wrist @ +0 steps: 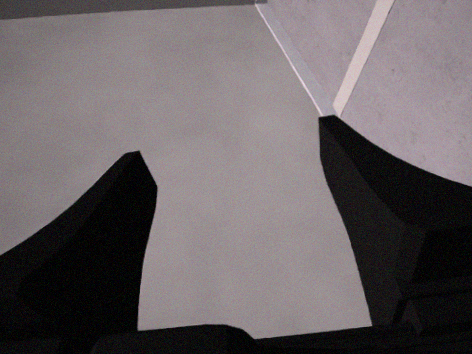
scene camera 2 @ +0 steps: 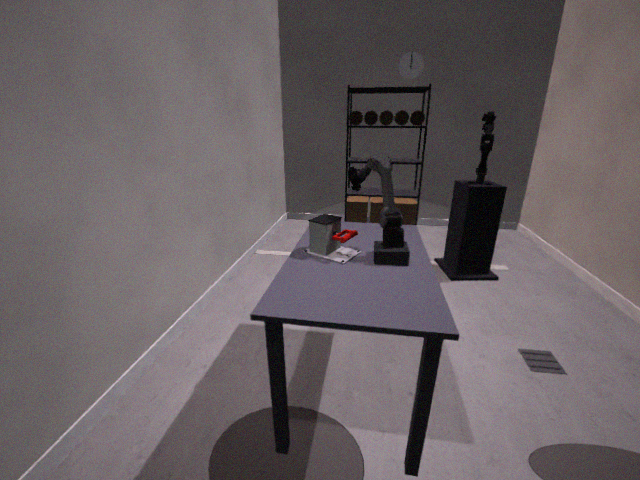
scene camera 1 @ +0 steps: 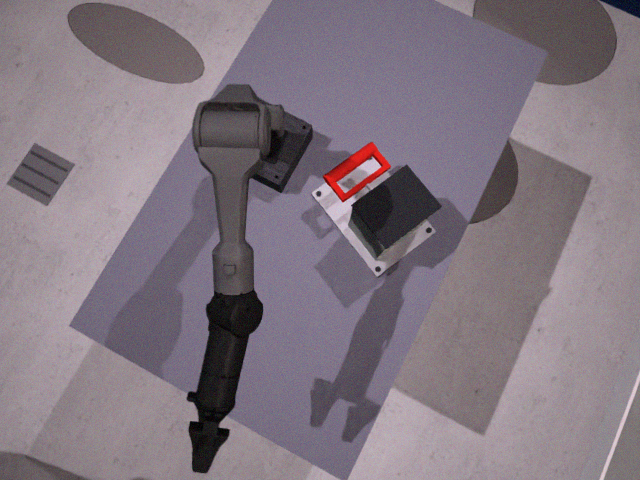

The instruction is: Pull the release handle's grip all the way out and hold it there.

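Note:
The release handle's red rectangular grip [scene camera 1: 349, 162] [scene camera 2: 338, 238] stands out from one side of a grey-green box with a dark top [scene camera 1: 398, 206] [scene camera 2: 321, 236]. The box stands on a white base plate [scene camera 1: 336, 209] [scene camera 2: 345, 256] on the table. My gripper [scene camera 1: 200, 469] [scene camera 2: 354, 187] [wrist: 231, 155] is open and empty, with its fingers wide apart in the wrist view. It is raised high and well away from the grip, not touching it. The handle does not show in the wrist view.
My arm's dark base [scene camera 1: 289, 155] [scene camera 2: 391, 254] stands on the table [scene camera 1: 392, 77] [scene camera 2: 356, 294] on the grip's side of the box. Beyond the table are a shelf rack [scene camera 2: 387, 89] and a black pedestal [scene camera 2: 473, 227] bearing another dark arm.

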